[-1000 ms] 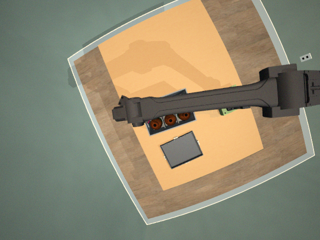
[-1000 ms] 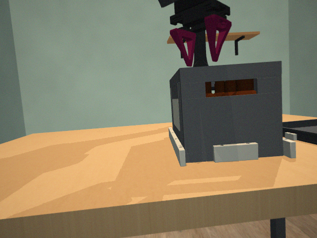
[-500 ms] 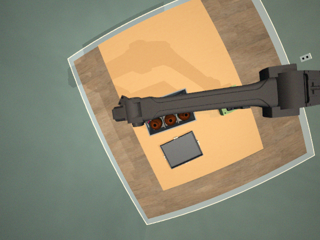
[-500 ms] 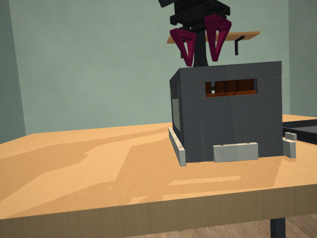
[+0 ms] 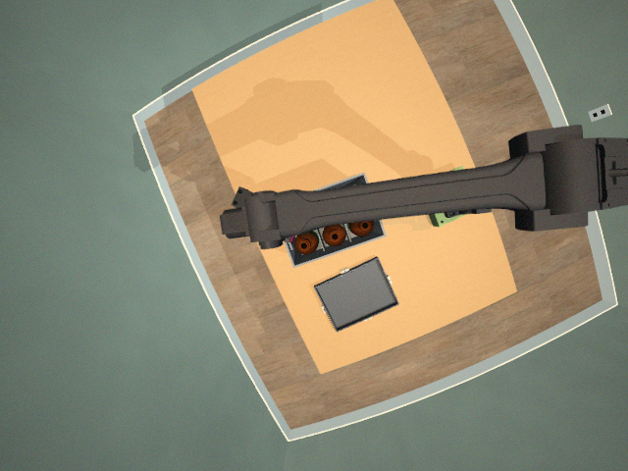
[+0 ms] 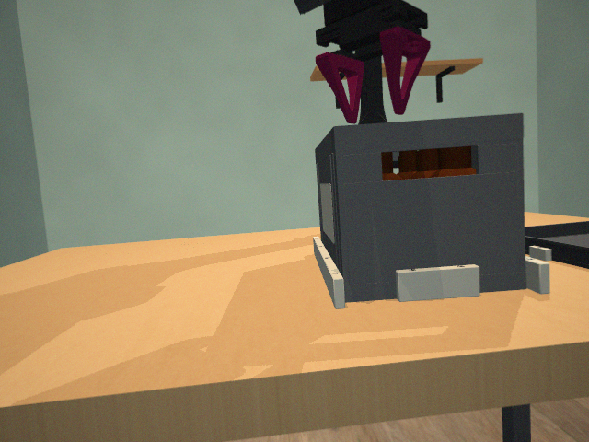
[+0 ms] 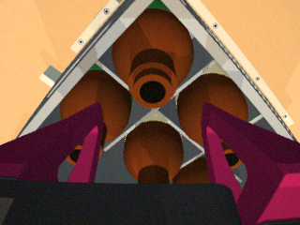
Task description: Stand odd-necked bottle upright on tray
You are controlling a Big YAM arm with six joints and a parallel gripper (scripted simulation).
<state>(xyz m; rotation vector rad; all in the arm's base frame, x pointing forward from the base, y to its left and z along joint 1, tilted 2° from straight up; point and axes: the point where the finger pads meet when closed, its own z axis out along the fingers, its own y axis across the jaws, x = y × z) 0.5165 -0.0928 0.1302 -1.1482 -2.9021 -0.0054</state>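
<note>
The dark grey crate is 11 cm below my hand, 9 cm behind it and 4 cm to the left of it. Also, from my hand: grey tray 33 cm to the left, 18 cm below, 11 cm behind.
</note>
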